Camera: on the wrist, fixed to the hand. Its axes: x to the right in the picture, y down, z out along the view.
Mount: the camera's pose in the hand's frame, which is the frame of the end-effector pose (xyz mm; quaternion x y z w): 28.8 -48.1 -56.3 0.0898 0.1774 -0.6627 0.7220
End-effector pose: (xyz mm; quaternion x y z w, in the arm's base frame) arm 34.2 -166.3 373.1 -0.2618 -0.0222 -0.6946 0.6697
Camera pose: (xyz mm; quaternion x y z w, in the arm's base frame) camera -28.9 -209.3 351.3 0.0091 -0.1331 -0.9898 0.0507
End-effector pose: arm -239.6 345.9 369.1 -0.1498 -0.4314 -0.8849 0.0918
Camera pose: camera -291.1 329.8 310.8 -0.3430 0.4739 0.6876 0.4302
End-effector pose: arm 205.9 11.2 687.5 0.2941 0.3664 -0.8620 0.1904
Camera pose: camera 178.7 81.5 662.4 -0.1395 -0.4158 0.7293 0.5252
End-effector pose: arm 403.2 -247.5 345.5 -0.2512 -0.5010 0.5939 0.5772
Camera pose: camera 467.5 -211.4 375.2 0.0971 -0.3725 0.0467 0.9218
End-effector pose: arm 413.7 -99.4 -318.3 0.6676 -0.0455 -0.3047 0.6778
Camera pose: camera 446.5 -59.9 -379.0 0.6271 0.5024 -0.5467 0.2356
